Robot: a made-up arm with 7 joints.
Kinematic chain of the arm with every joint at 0, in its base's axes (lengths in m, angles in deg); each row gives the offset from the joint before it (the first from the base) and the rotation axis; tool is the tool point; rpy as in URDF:
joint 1: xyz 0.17 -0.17 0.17 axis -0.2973 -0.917 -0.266
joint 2: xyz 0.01 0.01 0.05 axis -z
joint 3: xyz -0.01 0 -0.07 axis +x
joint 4: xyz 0.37 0 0.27 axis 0.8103 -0.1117 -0.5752
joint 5: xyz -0.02 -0.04 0 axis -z
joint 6: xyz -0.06 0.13 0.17 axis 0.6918 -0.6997 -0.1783
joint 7: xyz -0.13 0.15 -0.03 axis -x
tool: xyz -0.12 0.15 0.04 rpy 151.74 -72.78 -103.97
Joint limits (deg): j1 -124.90..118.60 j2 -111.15..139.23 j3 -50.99..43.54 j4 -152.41..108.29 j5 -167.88..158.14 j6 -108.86..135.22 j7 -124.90..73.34
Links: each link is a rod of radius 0.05 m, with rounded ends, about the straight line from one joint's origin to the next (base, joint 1, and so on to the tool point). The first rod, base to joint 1, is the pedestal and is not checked.
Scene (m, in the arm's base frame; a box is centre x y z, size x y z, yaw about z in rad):
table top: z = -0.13
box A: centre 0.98 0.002 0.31 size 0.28 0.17 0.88 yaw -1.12
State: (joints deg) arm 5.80 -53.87 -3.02 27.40 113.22 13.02 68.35
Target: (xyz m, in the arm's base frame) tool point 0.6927 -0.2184 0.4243
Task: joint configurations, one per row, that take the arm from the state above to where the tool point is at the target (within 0.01 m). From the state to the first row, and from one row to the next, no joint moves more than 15 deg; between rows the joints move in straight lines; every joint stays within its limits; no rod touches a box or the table.
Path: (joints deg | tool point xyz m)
1: 19.77 -43.92 -6.56 28.03 115.51 19.58 69.35 | 0.7614 0.3129 0.6067
2: 33.75 -33.97 -10.10 28.66 117.80 26.14 70.35 | 0.7262 0.1619 0.7592
3: 47.72 -24.02 -13.64 29.29 120.09 32.70 71.34 | 0.5897 0.0214 0.9081
4: 61.69 -14.07 -17.18 29.93 122.38 39.26 72.34 | 0.3646 -0.0910 1.0079
5: 75.67 -4.12 -20.72 30.56 124.67 45.83 73.34 | 0.0850 -0.1658 1.0221
6: 64.71 -16.50 -15.96 34.91 127.90 48.02 73.34 | 0.2948 -0.1504 0.9996
7: 53.75 -28.88 -11.19 39.26 131.13 50.21 73.34 | 0.4957 -0.1181 0.9195
8: 42.80 -41.26 -6.43 43.61 134.35 52.41 73.34 | 0.6643 -0.0619 0.7835
9: 34.30 -40.83 -11.92 56.28 146.25 44.28 73.34 | 0.7020 -0.1650 0.6155
10: 25.80 -40.40 -17.40 68.95 158.14 36.15 73.34 | 0.6927 -0.2184 0.4243

